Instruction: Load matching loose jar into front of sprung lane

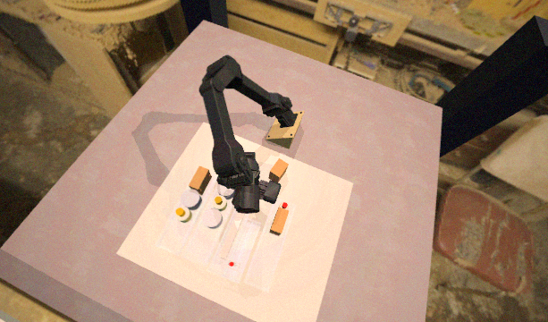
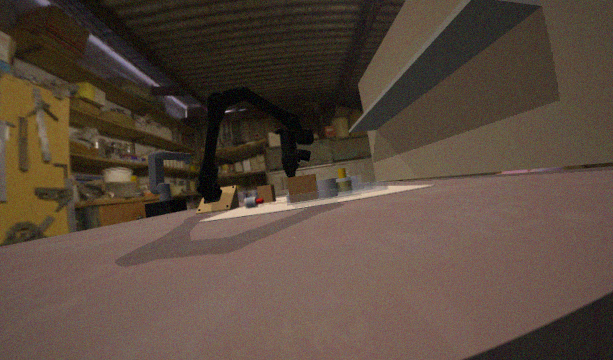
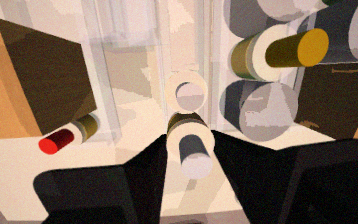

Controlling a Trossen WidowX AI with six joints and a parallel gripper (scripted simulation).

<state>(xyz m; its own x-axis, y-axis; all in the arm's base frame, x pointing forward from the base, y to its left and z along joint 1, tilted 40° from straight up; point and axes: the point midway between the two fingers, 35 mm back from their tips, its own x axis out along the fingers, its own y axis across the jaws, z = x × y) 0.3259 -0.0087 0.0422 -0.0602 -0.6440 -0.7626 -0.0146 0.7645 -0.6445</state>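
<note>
My gripper tip is now 70 mm short of the beige plate, 60 mm above it and 20 mm to the right of it.
</note>
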